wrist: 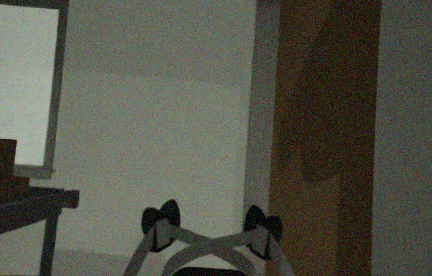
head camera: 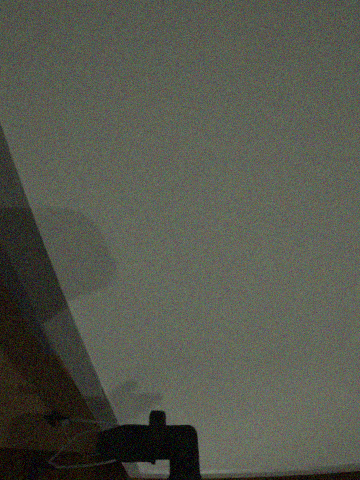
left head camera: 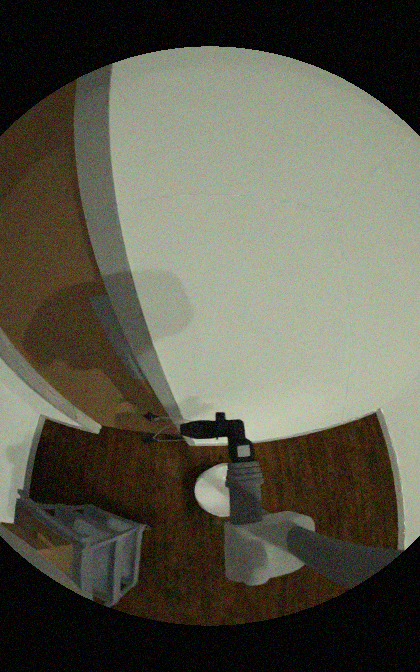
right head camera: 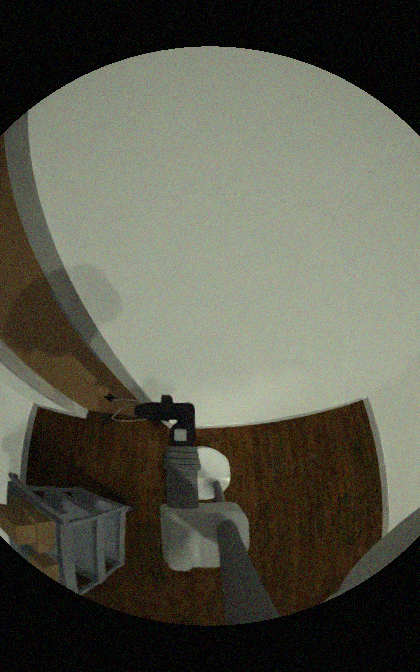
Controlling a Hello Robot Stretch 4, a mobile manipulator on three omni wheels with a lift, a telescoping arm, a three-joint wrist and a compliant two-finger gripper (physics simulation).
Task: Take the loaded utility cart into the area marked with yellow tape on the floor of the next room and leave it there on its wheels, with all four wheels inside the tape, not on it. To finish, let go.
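Where they show: gripper, between the fingertips: [wrist: 212, 219] [head camera: 34, 441] [right head camera: 102, 407]; robot's base, origin of its link: [right head camera: 202, 471].
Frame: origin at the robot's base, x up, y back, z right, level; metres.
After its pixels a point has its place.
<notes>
The grey utility cart [left head camera: 85, 544] [right head camera: 66, 547] [wrist: 30, 211] @[x 0.787, y 0.304, z -0.888 m] stands at the lower left in both side head views, its outer part cut off by the view's edge. Brown boxes [left head camera: 57, 554] [right head camera: 41, 533] [wrist: 7, 167] @[x 0.914, y 0.397, z -0.898 m] show on it. Its wheels cannot be made out. My gripper [head camera: 48, 440] [left head camera: 149, 428] [right head camera: 108, 407] @[x 0.941, y -0.254, z -0.313 m] [wrist: 212, 219] @[x 0.941, y -0.254, z -0.313 m] is open, with nothing between its fingertips. It is apart from the cart, near the foot of the door. In the wrist view a corner of the cart is left of the fingers. The yellow tape does not show.
A brown door [head camera: 30, 390] @[x 0.677, y -0.470, z -0.545 m] [left head camera: 45, 230] [right head camera: 10, 280] @[x 1.399, y -0.470, z -0.583 m] [wrist: 325, 100] @[x 1.128, y -0.470, z -0.610 m] in a grey frame [left head camera: 92, 175] [right head camera: 42, 225] @[x 1.509, y -0.378, z -0.215 m] [wrist: 260, 110] @[x 1.192, y -0.417, z -1.146 m] is at the left. A pale wall [head camera: 225, 225] @[x 1.371, y -0.389, z 0.063 m] [left head camera: 260, 250] [right head camera: 225, 250] @[x 1.392, y -0.389, z 0.113 m] adjoins it. A window [wrist: 27, 85] @[x 1.402, y 1.176, z -1.992 m] shows beyond the cart.
</notes>
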